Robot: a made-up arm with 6 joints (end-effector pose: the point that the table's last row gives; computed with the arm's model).
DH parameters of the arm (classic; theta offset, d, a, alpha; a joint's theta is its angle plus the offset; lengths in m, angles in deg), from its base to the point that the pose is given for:
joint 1: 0 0.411 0 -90
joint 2: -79.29 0 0.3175 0
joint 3: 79.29 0 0.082 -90
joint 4: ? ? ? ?
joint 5: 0 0 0.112 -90
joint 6: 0 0.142 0 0
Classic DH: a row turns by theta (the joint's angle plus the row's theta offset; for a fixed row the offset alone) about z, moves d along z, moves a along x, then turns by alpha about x.
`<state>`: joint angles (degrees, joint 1 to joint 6).
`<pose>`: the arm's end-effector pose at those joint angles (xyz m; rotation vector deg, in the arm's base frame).
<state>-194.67 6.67 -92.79 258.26 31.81 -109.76</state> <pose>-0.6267 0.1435 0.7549 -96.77 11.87 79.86</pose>
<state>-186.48 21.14 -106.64 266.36 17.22 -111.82</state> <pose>-0.7076 0.0151 0.7165 -110.93 -2.84 94.94</pose>
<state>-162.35 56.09 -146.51 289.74 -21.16 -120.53</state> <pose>-0.6672 -0.3661 0.6740 97.66 45.39 -119.55</pose>
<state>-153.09 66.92 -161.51 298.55 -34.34 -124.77</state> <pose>-0.5678 -0.4582 0.6764 70.52 50.97 -113.64</pose>
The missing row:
joint 4: 0 0.364 0 90
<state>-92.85 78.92 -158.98 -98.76 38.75 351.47</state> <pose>-0.0447 -0.8672 0.4000 94.75 -16.33 -47.99</pose>
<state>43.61 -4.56 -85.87 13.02 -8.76 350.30</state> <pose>0.3969 0.3369 0.9412 -93.79 -32.42 -107.23</pose>
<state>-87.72 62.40 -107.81 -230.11 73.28 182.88</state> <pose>0.1103 -0.7690 0.2495 87.40 -5.55 91.23</pose>
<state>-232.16 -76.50 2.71 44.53 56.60 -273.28</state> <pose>-0.1765 0.1622 0.4315 -161.21 -30.48 65.27</pose>
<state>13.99 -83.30 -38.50 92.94 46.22 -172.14</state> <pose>0.1053 0.0520 0.8630 7.14 84.21 121.19</pose>
